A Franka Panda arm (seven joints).
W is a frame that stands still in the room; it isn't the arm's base.
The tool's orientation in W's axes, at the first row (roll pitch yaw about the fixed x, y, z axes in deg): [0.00 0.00 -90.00]
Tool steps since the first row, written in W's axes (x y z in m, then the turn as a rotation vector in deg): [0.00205 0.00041 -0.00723 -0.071 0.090 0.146]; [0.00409 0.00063 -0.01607 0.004 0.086 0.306]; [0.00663 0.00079 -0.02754 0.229 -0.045 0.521]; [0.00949 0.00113 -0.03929 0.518 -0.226 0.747]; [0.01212 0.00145 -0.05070 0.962 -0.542 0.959]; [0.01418 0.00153 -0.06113 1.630 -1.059 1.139]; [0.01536 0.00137 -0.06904 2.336 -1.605 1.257]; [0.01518 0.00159 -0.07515 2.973 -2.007 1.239]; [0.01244 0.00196 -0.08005 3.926 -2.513 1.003]
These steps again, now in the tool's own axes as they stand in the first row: [-0.00041 0.00205 -0.00723 -0.090 -0.071 0.146]; [-0.00063 0.00409 -0.01607 -0.086 0.004 0.306]; [-0.00079 0.00663 -0.02754 0.045 0.229 0.521]; [-0.00113 0.00949 -0.03929 0.226 0.518 0.747]; [-0.00145 0.01212 -0.05070 0.542 0.962 0.959]; [-0.00153 0.01418 -0.06113 1.059 1.630 1.139]; [-0.00137 0.01536 -0.06904 1.605 2.336 1.257]; [-0.00159 0.01518 -0.07515 2.007 2.973 1.239]; [-0.00196 0.01244 -0.08005 2.513 3.926 1.003]
